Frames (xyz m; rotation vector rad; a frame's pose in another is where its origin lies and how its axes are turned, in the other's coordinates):
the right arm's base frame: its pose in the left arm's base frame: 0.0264 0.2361 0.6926 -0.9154 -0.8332 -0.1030
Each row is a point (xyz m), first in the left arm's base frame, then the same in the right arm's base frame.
Working: the left arm's base frame: its pose in the right arm's base frame: -0.5471 0.2979 -0.3847 0.9154 0.8332 0.1030

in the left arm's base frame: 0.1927 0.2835 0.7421
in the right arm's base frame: 0.1605 0.0658 -0.0476
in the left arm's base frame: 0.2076 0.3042 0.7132
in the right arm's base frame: 0.1565 0.1040 -0.0507
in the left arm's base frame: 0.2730 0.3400 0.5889
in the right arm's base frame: 0.1268 0.2355 -0.1039
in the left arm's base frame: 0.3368 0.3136 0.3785
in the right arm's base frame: 0.0218 0.3842 -0.2301
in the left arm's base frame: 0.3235 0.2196 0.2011
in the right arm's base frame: -0.1314 0.4367 -0.3494
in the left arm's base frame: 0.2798 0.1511 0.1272
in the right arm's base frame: -0.2291 0.4245 -0.3980
